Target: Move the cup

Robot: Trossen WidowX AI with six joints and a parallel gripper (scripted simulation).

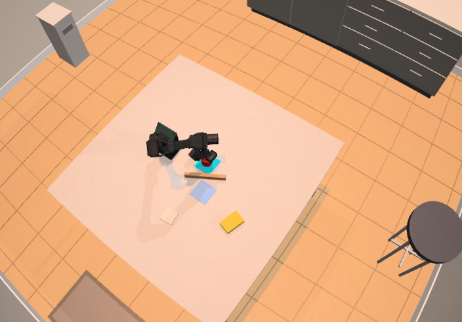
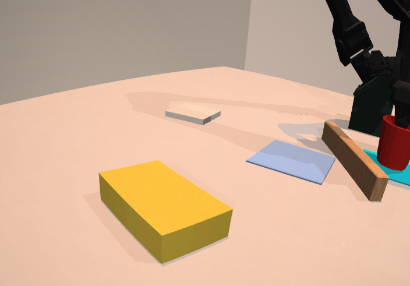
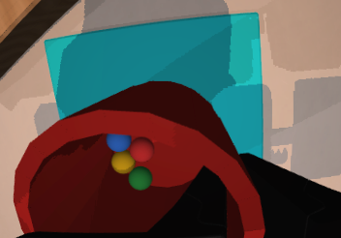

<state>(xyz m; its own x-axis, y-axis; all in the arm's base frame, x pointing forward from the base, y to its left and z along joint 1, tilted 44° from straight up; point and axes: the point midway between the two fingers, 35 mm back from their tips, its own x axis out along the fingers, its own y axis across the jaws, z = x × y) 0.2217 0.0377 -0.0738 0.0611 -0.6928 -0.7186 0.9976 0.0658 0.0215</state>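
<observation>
The red cup lies 30 mm ahead of my gripper tip. From my gripper tip the other things lie so: yellow block (360 mm ahead, 200 mm to the right, 30 mm below); wooden bar (80 mm to the right, 80 mm ahead, 40 mm below); cyan pad (50 mm below, 30 mm ahead).
</observation>
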